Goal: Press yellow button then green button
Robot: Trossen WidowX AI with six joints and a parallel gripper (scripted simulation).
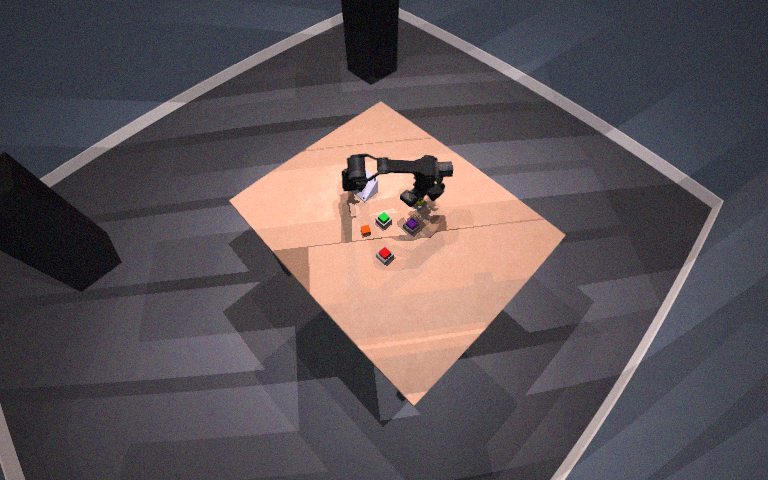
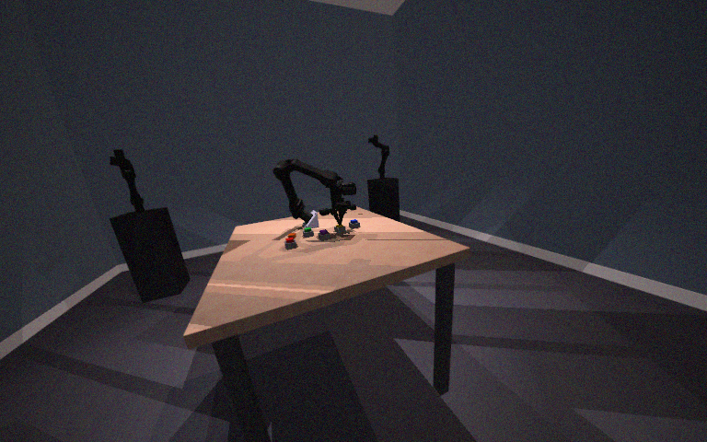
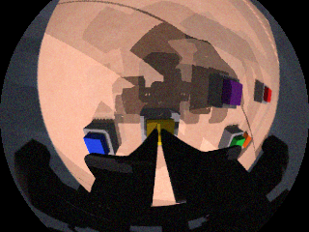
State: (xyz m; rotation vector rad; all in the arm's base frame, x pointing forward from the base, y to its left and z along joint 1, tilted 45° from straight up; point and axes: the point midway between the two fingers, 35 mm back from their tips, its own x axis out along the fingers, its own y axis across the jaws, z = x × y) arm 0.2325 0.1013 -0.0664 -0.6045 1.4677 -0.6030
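The yellow button is 1 cm below my gripper tip. Also, from my gripper tip: purple button (10 cm to the right, 5 cm ahead); then blue button (9 cm to the left, 3 cm behind); then green button (16 cm to the right, 4 cm behind).
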